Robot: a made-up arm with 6 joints.
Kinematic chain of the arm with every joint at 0, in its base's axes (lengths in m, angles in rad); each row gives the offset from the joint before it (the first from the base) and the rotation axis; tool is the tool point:
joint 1: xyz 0 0 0.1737 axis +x
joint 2: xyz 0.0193 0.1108 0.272 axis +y
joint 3: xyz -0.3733 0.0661 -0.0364 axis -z
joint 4: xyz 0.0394 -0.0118 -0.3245 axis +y
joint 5: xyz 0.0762 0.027 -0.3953 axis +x
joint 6: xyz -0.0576 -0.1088 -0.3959 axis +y
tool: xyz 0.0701 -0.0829 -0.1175
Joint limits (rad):
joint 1: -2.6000..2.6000
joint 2: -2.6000..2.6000
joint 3: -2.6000..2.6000
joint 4: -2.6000..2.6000
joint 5: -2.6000..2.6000
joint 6: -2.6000..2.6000
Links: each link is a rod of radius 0.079 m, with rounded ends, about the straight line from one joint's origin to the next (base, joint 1, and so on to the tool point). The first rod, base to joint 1, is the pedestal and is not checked.
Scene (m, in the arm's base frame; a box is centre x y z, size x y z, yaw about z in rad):
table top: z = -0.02
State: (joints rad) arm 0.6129 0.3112 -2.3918 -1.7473 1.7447 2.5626
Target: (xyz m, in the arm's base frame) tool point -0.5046 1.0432 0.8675
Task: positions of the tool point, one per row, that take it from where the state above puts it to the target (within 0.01 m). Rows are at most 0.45 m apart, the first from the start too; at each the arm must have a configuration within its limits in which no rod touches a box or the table.
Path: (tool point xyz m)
1: -1.0553 0.1997 0.7989
2: -0.9289 0.4310 0.9814
3: -0.7362 0.7407 1.0148
4: -0.5046 1.0432 0.8675

